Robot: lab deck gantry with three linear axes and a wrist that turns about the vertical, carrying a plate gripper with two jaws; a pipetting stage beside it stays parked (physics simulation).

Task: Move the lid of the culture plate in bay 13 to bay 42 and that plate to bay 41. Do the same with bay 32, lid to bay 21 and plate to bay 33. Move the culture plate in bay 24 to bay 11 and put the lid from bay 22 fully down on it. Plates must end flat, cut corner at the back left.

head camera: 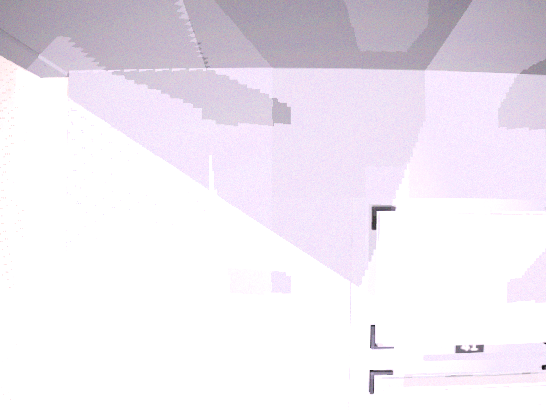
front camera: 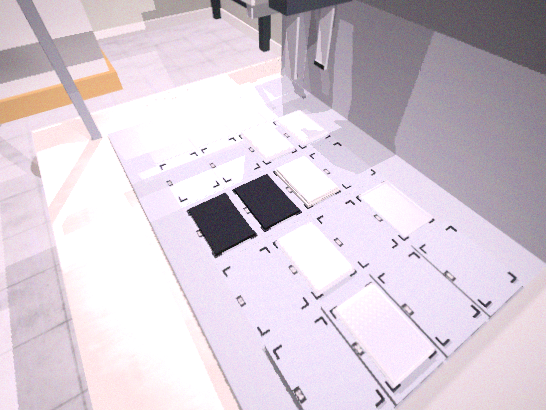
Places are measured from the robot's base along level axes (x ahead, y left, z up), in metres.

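Where they show: gripper, fingertip midpoint: [front camera: 305, 71]; robot's base, origin of the base link: [front camera: 161, 166].
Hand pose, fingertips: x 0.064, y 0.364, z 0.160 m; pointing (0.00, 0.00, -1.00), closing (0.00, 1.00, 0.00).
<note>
Each offset is from my fingertips to the top centre of the thing. Level surfaces: height alone.
My gripper [front camera: 308, 71] is raised at the far end of the deck, its two jaws apart and nothing seen between them. A pale plate @(dx +0.000, dy +0.000, dz -0.146 m) [front camera: 301, 126] [head camera: 460, 270] lies flat in bay 41; glare hides its cut corner. A pale slab @(dx +0.000, dy -0.107, dz -0.146 m) [front camera: 270, 141] lies beside it. A stack of plate and lid @(dx +0.164, dy -0.107, dz -0.146 m) [front camera: 307, 180] sits in the second row from the far end, next to two black slabs @(dx +0.164, dy -0.214, dz -0.152 m) [front camera: 267, 202] @(dx +0.164, dy -0.321, dz -0.152 m) [front camera: 222, 225]. A white slab @(dx +0.328, dy -0.214, dz -0.146 m) [front camera: 315, 257] and a pale plate @(dx +0.328, dy -0.001, dz -0.152 m) [front camera: 397, 209] lie nearer. A plate with a fine well pattern @(dx +0.492, dy -0.214, dz -0.131 m) [front camera: 384, 332] lies nearest the front camera. Small bay labels are unreadable there.
The deck @(dz -0.160 m) [front camera: 200, 295] carries black corner marks around its bays. A tall grey wall [front camera: 450, 110] runs along its right side. A slanting grey post [front camera: 65, 75] stands at the left. Strong glare whitens the deck's far end.
</note>
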